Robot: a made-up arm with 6 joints. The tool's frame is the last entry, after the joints.
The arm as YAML. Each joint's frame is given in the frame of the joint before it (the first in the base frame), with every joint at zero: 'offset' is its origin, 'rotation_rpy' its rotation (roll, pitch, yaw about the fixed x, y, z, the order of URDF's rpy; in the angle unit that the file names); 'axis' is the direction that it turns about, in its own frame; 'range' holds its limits. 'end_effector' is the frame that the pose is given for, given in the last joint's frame.
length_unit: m
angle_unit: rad
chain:
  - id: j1
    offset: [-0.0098, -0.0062, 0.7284]
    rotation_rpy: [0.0, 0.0, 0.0]
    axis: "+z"
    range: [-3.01, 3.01]
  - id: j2
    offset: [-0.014, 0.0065, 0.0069]
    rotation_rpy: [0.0, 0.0, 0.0]
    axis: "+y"
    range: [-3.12, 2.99]
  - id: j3
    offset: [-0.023, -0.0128, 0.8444]
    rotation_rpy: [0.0, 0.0, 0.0]
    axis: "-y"
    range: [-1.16, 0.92]
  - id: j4
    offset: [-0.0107, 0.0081, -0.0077]
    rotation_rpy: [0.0, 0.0, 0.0]
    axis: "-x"
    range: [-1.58, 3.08]
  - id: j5
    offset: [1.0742, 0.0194, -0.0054]
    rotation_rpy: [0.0, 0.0, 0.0]
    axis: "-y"
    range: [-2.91, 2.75]
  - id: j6
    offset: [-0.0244, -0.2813, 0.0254]
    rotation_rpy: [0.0, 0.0, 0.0]
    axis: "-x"
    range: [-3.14, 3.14]
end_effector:
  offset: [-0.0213, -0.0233, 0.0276]
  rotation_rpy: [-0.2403, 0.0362, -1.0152]
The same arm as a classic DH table. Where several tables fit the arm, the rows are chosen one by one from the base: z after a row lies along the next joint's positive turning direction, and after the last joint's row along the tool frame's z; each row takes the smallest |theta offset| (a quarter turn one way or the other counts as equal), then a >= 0, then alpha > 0; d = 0 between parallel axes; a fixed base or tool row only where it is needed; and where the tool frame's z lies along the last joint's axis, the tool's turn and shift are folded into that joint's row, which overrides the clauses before.
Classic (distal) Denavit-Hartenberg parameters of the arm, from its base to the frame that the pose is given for. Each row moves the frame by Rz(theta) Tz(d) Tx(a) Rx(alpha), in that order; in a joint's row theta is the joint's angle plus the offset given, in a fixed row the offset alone. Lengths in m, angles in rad.
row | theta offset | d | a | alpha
base (fixed) | 0.5641 | 0.0000 | -0.0116 | 0.0000
j1 | -0.5641 | 0.7353 | -0.0140 | -1.5708
j2 | 1.5436 | 0.0000 | -0.8447 | 3.1416
j3 | -0.0272 | -0.0018 | 0.0077 | 1.5708
j4 | 0.0000 | -1.0635 | 0.0054 | -1.5708
j5 | 0.0000 | 0.2619 | -0.0254 | 1.5708
j6 | -1.4726 | 0.0514 | -0.0259 | 1.7934
tool (fixed) | -2.5706 | 0.0258 | 0.0000 | 0.0000
Joint limits (rad, base to tool): -3.0100..3.0100 -3.1200..2.9900 -1.1600..0.9200 -1.5800..3.0800 -2.9100..2.7500 -3.1400..3.1400

